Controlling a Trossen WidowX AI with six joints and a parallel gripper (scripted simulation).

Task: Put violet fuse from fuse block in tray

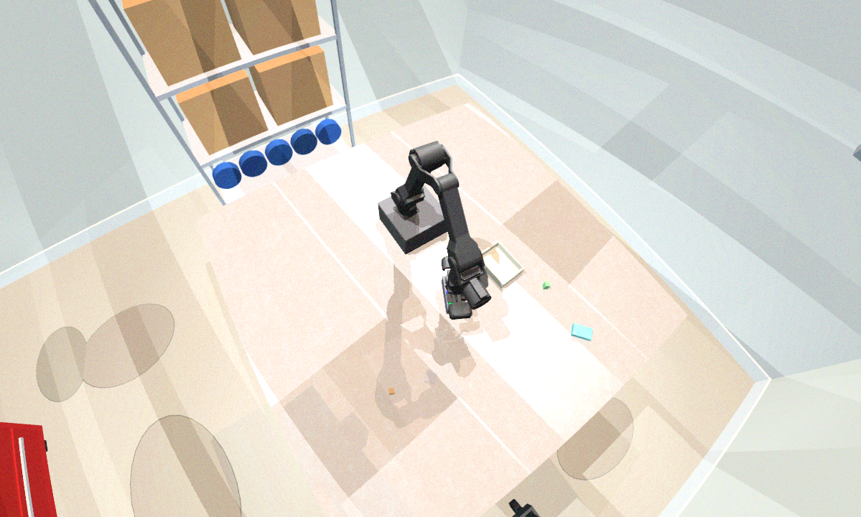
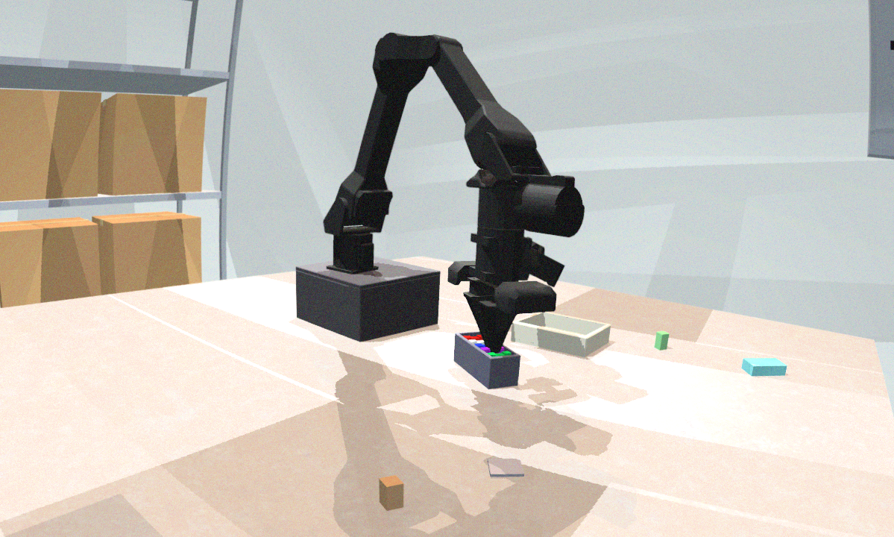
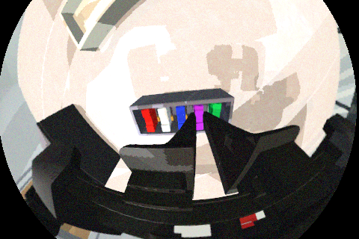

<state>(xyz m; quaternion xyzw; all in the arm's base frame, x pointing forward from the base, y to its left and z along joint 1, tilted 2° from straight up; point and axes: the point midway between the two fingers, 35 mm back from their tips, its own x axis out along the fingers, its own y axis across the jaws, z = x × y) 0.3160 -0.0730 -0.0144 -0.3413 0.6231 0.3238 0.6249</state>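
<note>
My gripper tip is 21 cm to the right of the white tray, 3 cm above it and 1 cm short of it. Also, from my gripper tip: green block (28 cm to the left, 16 cm ahead, 2 cm below); then white flat tile (20 cm to the right, 14 cm ahead, 3 cm below); then violet fuse (1 cm below).
</note>
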